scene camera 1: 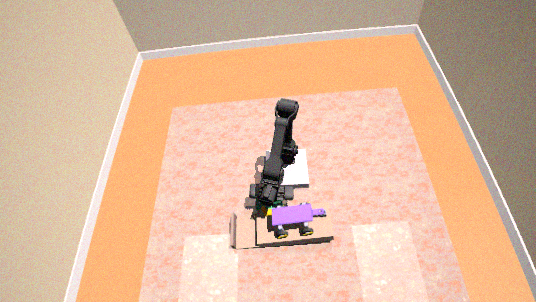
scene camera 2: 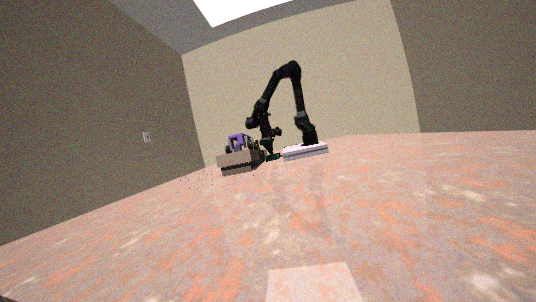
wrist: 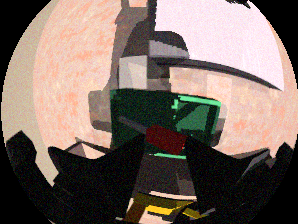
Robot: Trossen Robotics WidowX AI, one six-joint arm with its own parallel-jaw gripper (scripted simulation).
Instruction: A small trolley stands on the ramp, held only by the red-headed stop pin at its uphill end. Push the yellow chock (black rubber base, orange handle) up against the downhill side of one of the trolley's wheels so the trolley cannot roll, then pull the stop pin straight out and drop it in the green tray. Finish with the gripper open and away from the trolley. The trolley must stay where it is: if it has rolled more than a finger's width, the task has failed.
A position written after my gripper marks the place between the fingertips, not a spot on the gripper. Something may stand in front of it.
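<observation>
From the wrist I can see my gripper [wrist: 165, 139] and a red-headed stop pin [wrist: 163, 138], and then there's a purple trolley [scene camera 1: 281, 215] as well.
</observation>
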